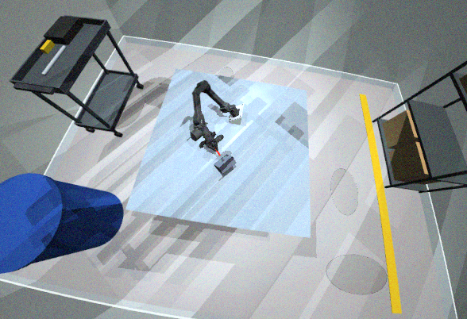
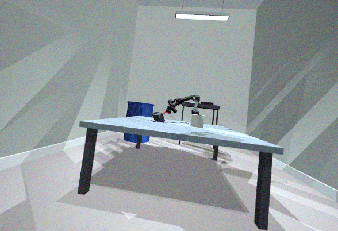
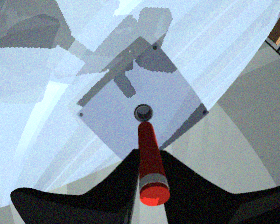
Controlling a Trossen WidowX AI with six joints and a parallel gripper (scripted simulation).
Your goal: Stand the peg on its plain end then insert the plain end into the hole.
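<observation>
Right now my gripper tip is 7 cm to the right of the sloped panel, 7 cm above it and 6 cm short of it. The rest, counted from my gripper tip: peg 1 cm to the right, 1 cm behind, 1 cm above.
</observation>
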